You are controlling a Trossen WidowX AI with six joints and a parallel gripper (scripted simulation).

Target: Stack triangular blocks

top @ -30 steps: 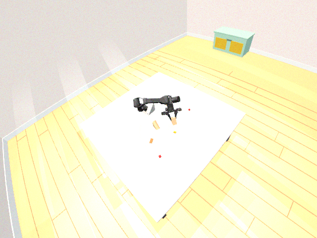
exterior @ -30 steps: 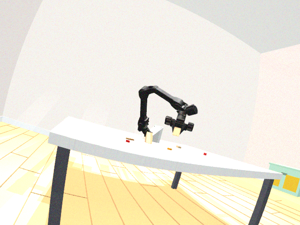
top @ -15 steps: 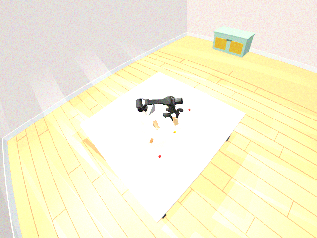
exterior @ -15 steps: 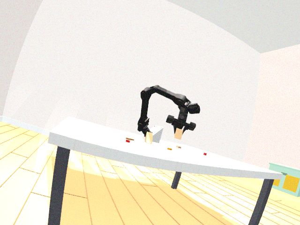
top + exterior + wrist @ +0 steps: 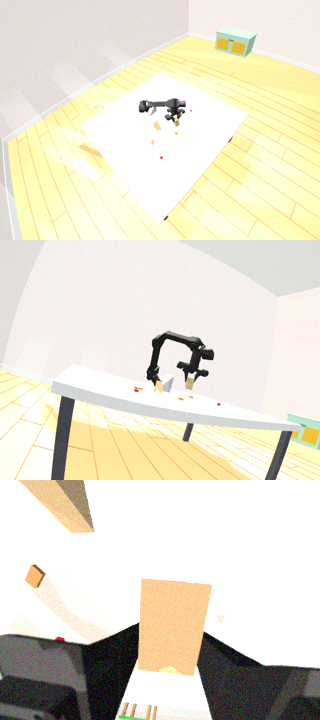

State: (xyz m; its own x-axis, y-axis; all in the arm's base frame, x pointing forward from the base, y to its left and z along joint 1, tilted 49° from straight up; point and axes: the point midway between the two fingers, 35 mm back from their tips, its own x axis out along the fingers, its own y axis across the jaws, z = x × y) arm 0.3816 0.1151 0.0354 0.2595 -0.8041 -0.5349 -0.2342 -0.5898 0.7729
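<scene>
The orange piece lies 5 cm ahead of my gripper tip, 5 cm to the right of it and 9 cm below it. The rest, counted from my gripper tip: tan stick (26 cm behind, 17 cm to the left, 9 cm below); then tan triangular block (1 cm above).
</scene>
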